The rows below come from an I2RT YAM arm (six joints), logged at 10 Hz.
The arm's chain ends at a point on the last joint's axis. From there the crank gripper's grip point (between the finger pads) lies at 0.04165 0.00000 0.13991 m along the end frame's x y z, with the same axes.
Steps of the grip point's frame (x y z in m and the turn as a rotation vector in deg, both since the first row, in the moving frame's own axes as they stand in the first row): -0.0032, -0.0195, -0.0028, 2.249, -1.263, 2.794; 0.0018, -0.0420, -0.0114, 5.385, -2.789, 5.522; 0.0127, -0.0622, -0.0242, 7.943, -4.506, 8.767; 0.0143, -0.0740, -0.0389, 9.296, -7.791, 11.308; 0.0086, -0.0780, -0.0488, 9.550, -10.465, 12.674; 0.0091, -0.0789, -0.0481, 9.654, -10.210, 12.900; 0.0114, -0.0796, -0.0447, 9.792, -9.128, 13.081; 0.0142, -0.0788, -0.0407, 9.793, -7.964, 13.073; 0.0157, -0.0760, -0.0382, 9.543, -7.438, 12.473
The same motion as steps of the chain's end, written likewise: -0.0002, -0.0159, -0.0036, 2.249, -1.263, 2.794; 0.0082, -0.0325, -0.0128, 5.385, -2.789, 5.522; 0.0227, -0.0482, -0.0261, 7.943, -4.506, 8.767; 0.0320, -0.0574, -0.0420, 9.296, -7.791, 11.308; 0.0328, -0.0607, -0.0528, 9.550, -10.465, 12.674; 0.0326, -0.0616, -0.0520, 9.654, -10.210, 12.900; 0.0322, -0.0624, -0.0482, 9.792, -9.128, 13.081; 0.0321, -0.0619, -0.0438, 9.793, -7.964, 13.073; 0.0324, -0.0596, -0.0412, 9.543, -7.438, 12.473
